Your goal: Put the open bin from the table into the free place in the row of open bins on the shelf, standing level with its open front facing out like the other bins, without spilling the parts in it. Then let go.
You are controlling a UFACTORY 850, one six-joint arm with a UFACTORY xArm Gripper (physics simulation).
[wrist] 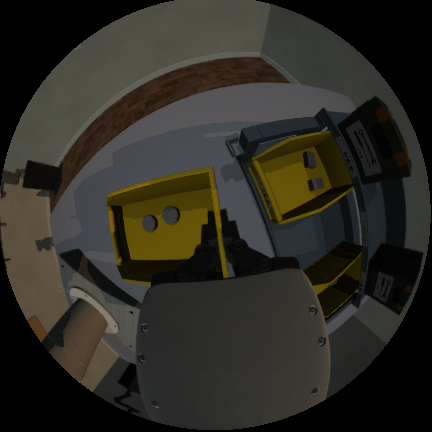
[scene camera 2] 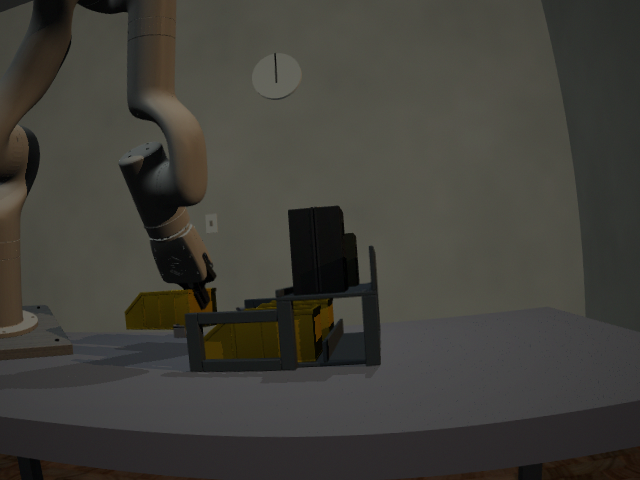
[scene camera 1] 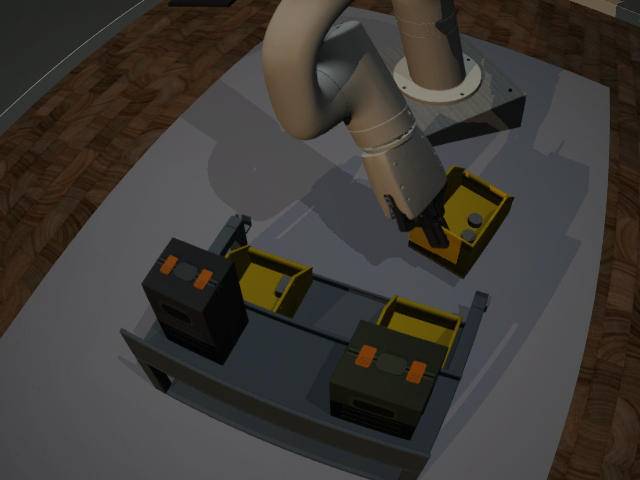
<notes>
The pictures show: the gripper and a shelf post.
The gripper shows as well in the wrist view and in scene camera 2.
</notes>
